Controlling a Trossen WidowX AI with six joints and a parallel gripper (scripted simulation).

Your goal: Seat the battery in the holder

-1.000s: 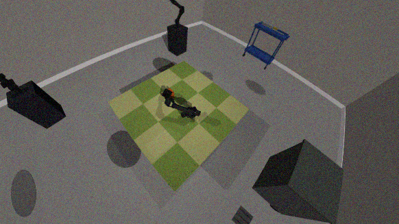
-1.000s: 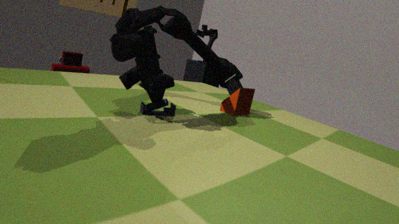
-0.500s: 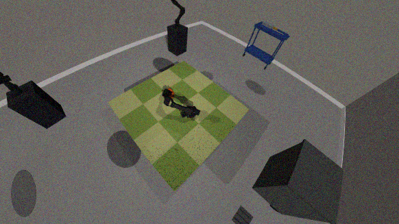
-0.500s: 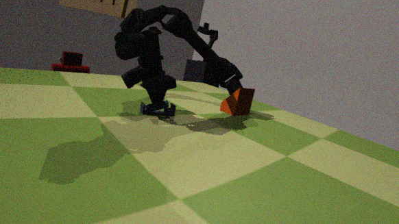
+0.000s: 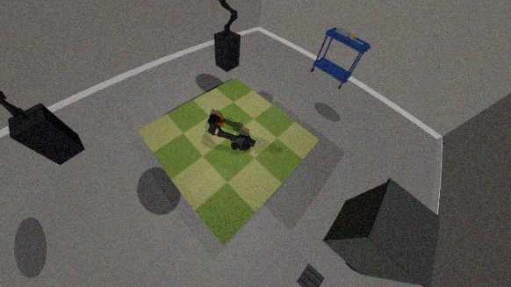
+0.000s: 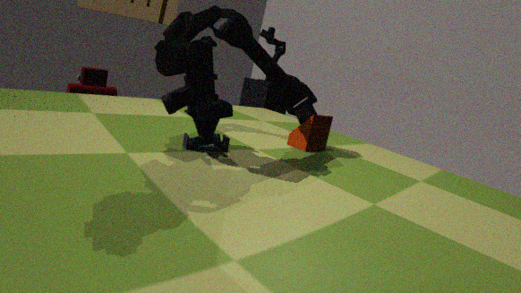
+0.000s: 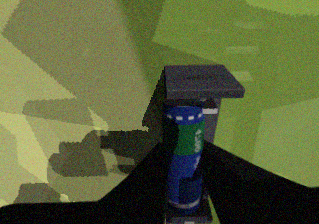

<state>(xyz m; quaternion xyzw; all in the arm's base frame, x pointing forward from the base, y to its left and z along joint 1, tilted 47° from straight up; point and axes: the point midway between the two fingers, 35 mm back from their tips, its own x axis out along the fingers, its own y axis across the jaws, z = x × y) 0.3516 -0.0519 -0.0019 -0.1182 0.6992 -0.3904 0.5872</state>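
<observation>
My gripper tip is now 1 cm below the battery.
</observation>
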